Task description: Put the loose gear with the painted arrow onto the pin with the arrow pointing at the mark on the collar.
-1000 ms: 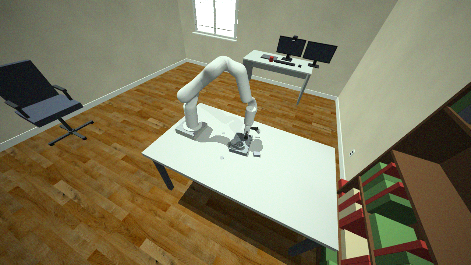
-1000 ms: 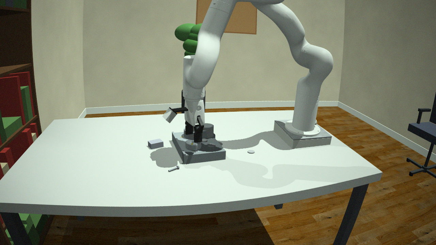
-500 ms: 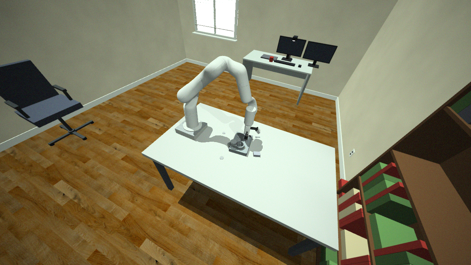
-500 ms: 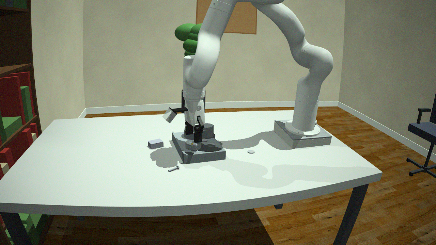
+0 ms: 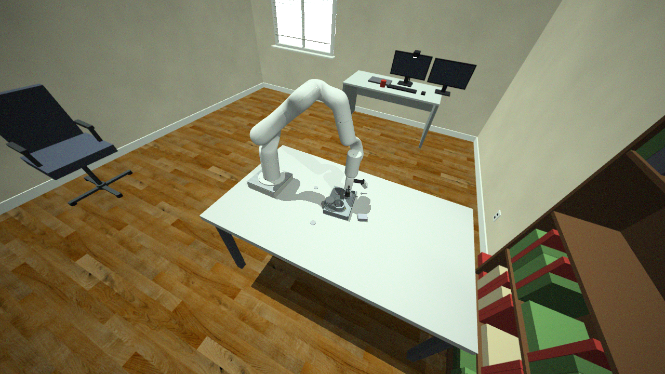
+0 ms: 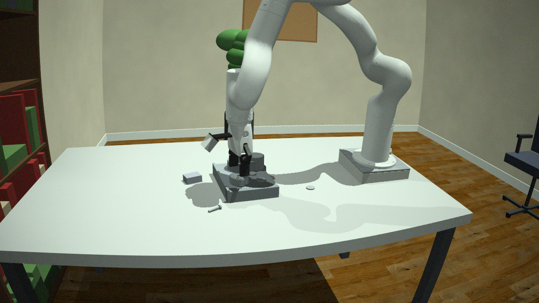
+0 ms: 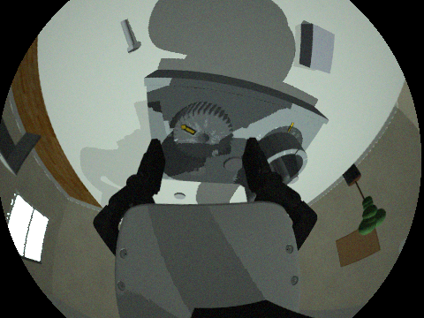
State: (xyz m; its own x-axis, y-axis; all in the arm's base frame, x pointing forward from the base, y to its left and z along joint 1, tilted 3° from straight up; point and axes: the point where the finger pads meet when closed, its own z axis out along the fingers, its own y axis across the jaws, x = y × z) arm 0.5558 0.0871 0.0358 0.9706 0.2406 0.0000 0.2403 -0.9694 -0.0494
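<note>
Now: hand 40 mm above the toothed gear. From my hand the other things lie so: grey block (150 mm ahead, 110 mm to the right, 80 mm below); screw (90 mm ahead, 110 mm to the left, 80 mm below).
</note>
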